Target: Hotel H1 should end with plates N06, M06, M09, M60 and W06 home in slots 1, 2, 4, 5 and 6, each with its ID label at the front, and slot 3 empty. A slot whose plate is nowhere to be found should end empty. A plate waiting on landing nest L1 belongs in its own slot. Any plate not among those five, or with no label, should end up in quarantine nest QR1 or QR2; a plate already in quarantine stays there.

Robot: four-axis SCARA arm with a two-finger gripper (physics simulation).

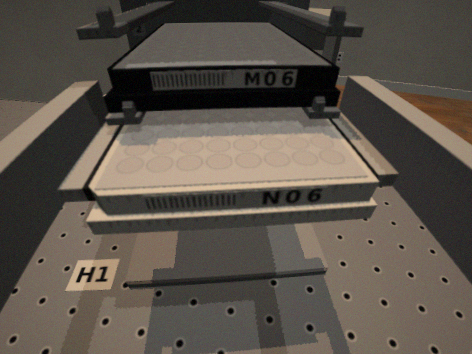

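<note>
Plate N06 point(220, 172), pale with round wells, is level between the fingers of my gripper point(227, 100), which is shut on it. Its ID label faces the front. Its rear part lies in shadow, below and behind the front tabs of the ledges under plate M06. Plate M06 point(225, 47), dark with a grey top, rests on those ledges in hotel H1 point(95, 32), its label at the front. A numeral 2 shows behind its upper left. Whether N06 touches a support below is hidden. Plates M09, M60 and W06 do not show.
A pair of empty ledges stands above M06, with upright tabs at their front ends. The H1 tag point(92, 274) lies on the perforated base plate point(365, 295) at front left. A thin dark bar point(225, 278) crosses the base in front of N06.
</note>
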